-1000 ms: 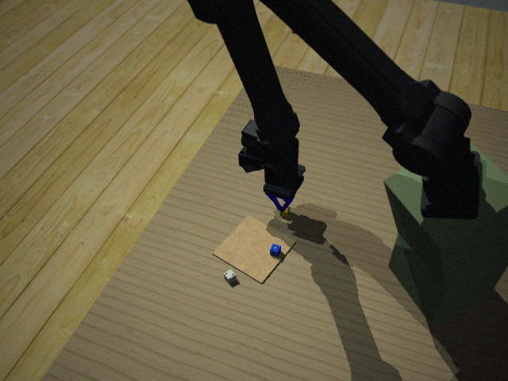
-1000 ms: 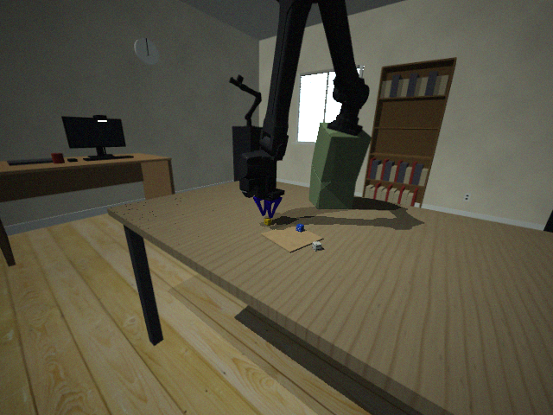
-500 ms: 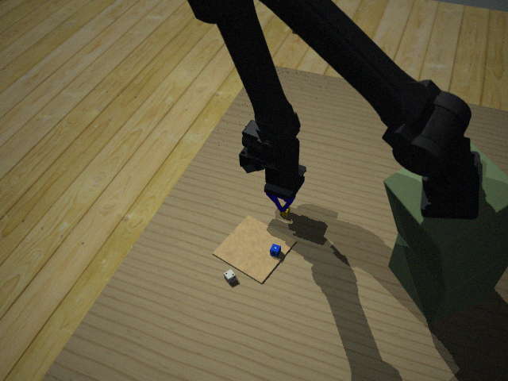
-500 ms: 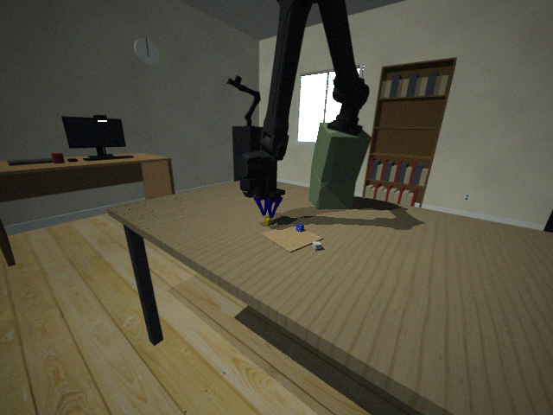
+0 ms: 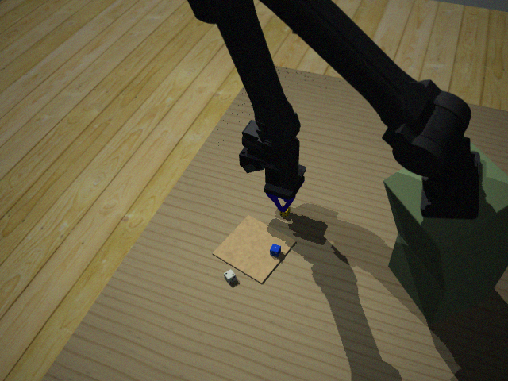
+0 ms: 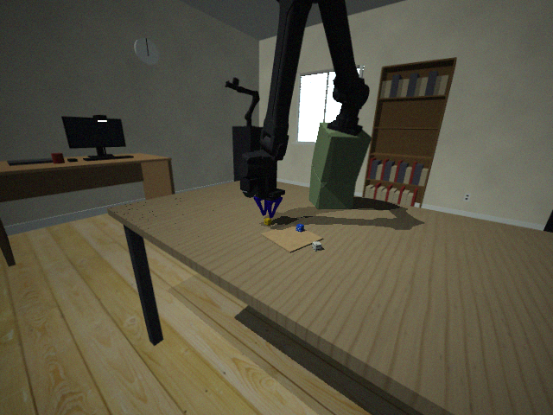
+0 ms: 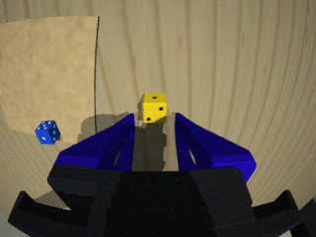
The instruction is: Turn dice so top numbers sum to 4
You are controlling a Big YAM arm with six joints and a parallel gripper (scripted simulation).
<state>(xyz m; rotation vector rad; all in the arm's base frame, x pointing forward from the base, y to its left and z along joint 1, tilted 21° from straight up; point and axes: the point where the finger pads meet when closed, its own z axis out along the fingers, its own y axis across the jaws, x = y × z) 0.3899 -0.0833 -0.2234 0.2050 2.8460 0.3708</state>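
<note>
Now: hand 3 cm above the yellow die. Also, from my hand: tan mat (12 cm to the left, 4 cm ahead, 3 cm below); blue die (12 cm to the left, 2 cm below, 1 cm behind); white die (22 cm to the left, 6 cm ahead, 3 cm below).
</note>
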